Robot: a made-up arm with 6 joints.
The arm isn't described. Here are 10 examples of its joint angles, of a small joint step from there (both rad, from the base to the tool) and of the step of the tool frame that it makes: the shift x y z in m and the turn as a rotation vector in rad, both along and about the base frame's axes.
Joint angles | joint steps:
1: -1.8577 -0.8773 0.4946 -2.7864 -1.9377 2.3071 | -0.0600 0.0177 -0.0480 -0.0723 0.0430 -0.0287
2: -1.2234 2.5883 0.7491 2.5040 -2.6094 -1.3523 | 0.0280 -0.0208 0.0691 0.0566 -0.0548 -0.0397
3: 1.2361 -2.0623 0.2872 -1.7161 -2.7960 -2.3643 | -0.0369 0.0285 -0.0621 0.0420 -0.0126 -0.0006
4: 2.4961 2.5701 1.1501 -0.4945 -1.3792 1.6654 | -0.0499 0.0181 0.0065 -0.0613 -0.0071 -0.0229
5: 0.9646 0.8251 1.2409 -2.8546 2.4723 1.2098 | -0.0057 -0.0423 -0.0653 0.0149 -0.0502 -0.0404
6: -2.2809 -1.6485 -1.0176 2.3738 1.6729 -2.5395 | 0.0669 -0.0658 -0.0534 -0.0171 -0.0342 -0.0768
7: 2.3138 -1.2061 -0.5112 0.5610 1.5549 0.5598 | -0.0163 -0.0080 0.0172 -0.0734 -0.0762 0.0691
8: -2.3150 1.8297 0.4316 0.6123 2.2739 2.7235 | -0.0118 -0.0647 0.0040 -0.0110 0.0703 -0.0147
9: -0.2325 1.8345 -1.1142 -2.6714 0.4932 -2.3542 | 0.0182 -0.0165 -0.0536 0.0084 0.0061 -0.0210
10: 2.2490 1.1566 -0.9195 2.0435 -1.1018 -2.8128 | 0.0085 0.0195 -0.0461 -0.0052 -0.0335 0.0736
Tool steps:
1: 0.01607 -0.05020 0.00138 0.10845 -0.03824 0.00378
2: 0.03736 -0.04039 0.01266 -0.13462 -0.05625 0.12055
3: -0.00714 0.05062 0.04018 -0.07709 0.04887 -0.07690
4: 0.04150 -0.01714 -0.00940 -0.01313 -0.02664 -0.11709
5: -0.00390 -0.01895 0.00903 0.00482 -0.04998 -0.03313
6: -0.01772 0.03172 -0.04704 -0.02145 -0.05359 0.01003
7: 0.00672 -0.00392 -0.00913 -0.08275 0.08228 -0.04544
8: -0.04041 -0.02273 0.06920 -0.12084 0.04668 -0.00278
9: 0.00018 0.00291 0.03681 -0.00324 0.03966 0.02796
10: 0.01806 -0.02920 -0.00815 -0.06122 -0.09818 0.06234
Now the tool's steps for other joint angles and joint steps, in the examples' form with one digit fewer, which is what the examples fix.
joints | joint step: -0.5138 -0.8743 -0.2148 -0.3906 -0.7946 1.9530 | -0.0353 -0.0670 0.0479 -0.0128 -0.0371 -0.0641
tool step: -0.0616 0.0439 0.0114 0.0214 -0.0853 -0.0195
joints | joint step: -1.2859 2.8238 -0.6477 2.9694 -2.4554 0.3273 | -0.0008 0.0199 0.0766 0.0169 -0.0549 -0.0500
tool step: -0.0052 0.0211 -0.0329 -0.0978 -0.0782 -0.0379
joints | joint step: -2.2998 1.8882 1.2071 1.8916 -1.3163 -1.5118 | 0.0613 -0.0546 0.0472 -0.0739 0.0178 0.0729
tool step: 0.0349 -0.0641 0.1090 -0.0499 -0.0140 0.0268
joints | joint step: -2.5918 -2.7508 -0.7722 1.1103 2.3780 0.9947 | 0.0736 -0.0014 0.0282 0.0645 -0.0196 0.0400
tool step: -0.0142 0.0399 -0.0163 -0.0606 0.0160 0.0529
